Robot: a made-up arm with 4 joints. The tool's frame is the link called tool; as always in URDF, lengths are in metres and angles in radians. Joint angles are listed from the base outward.
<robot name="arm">
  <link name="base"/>
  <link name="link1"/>
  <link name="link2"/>
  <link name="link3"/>
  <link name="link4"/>
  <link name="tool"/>
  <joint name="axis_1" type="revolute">
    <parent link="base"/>
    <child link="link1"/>
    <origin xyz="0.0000 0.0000 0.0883" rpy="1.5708 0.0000 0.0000"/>
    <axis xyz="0 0 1"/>
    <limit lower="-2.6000" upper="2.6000"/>
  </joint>
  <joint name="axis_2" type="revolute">
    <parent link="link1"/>
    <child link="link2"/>
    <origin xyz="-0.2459 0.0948 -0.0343" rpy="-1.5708 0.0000 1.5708"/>
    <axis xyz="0 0 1"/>
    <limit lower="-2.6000" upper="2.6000"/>
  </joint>
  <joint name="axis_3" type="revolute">
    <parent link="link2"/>
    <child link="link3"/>
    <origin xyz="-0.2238 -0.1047 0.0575" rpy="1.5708 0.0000 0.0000"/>
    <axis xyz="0 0 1"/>
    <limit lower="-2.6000" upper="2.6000"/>
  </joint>
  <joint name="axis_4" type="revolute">
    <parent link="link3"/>
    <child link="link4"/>
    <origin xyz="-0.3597 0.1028 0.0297" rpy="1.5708 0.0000 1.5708"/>
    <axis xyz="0 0 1"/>
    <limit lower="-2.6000" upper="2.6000"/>
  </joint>
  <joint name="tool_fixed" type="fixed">
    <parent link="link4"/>
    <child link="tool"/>
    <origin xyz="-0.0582 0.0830 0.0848" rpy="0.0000 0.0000 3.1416"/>
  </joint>
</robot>
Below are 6 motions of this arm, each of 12 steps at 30 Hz.
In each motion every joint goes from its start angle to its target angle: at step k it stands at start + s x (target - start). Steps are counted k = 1, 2, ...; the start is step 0. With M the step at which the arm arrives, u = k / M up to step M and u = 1 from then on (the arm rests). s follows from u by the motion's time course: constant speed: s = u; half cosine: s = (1 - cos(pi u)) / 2; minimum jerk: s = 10 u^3 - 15 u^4 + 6 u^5.
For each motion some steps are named. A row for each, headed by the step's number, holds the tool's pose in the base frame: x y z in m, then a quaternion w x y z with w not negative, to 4 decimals.
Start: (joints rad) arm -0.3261 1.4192 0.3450 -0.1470
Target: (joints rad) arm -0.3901 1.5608 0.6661 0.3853
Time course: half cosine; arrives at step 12
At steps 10, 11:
10: -0.0379 -0.4247 0.4041 0.6372 -0.6160 0.0153 0.4629
11: -0.0320 -0.4200 0.4033 0.6266 -0.6154 0.0191 0.4777

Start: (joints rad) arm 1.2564 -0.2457 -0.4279 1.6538
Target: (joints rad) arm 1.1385 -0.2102 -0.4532 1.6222
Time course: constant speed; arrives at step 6
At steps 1, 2, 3, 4, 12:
1: 0.2066 0.0764 -0.4500 0.5553 -0.2308 -0.3230 0.7308
2: 0.1957 0.0731 -0.4546 0.5626 -0.2229 -0.3153 0.7310
3: 0.1846 0.0698 -0.4590 0.5698 -0.2151 -0.3074 0.7311
4: 0.1734 0.0666 -0.4631 0.5769 -0.2073 -0.2995 0.7311
12: 0.1507 0.0600 -0.4706 0.5907 -0.1917 -0.2833 0.7307

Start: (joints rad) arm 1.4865 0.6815 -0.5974 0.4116
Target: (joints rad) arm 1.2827 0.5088 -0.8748 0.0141
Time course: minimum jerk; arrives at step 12
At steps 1, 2, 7, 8, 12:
1: 0.0898 -0.3892 -0.3930 0.8923 -0.2471 -0.3617 -0.1090
2: 0.0868 -0.3877 -0.3959 0.8949 -0.2422 -0.3577 -0.1118
7: 0.0124 -0.3542 -0.4467 0.9365 -0.1559 -0.2610 -0.1750
8: -0.0072 -0.3461 -0.4552 0.9425 -0.1407 -0.2358 -0.1905
12: -0.0390 -0.3335 -0.4657 0.9493 -0.1203 -0.1952 -0.2151

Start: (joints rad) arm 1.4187 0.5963 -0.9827 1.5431
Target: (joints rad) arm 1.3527 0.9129 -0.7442 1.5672
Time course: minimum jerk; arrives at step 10
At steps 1, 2, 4, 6, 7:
1: 0.0753 -0.2344 -0.4716 0.8602 -0.2213 -0.0739 0.4533
2: 0.0719 -0.2399 -0.4700 0.8620 -0.2272 -0.0729 0.4473
4: 0.0518 -0.2683 -0.4602 0.8695 -0.2589 -0.0660 0.4154
6: 0.0188 -0.3072 -0.4431 0.8755 -0.3048 -0.0517 0.3713
7: 0.0032 -0.3230 -0.4346 0.8764 -0.3246 -0.0442 0.3530

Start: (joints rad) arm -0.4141 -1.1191 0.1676 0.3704
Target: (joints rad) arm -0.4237 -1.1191 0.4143 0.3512
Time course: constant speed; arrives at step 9
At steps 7, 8, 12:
7: -0.3242 0.3895 -0.0851 0.8695 0.4878 -0.0609 -0.0491
8: -0.3175 0.3875 -0.0870 0.8709 0.4830 -0.0708 -0.0569
12: -0.3109 0.3852 -0.0887 0.8722 0.4781 -0.0808 -0.0646

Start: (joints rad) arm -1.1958 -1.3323 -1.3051 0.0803
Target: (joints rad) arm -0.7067 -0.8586 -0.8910 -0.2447
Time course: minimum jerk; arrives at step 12
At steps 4, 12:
4: -0.4441 0.2246 0.5075 0.3289 0.5815 0.7431 0.0381
12: -0.6225 0.1457 0.2201 0.6342 0.3319 0.6972 -0.0394

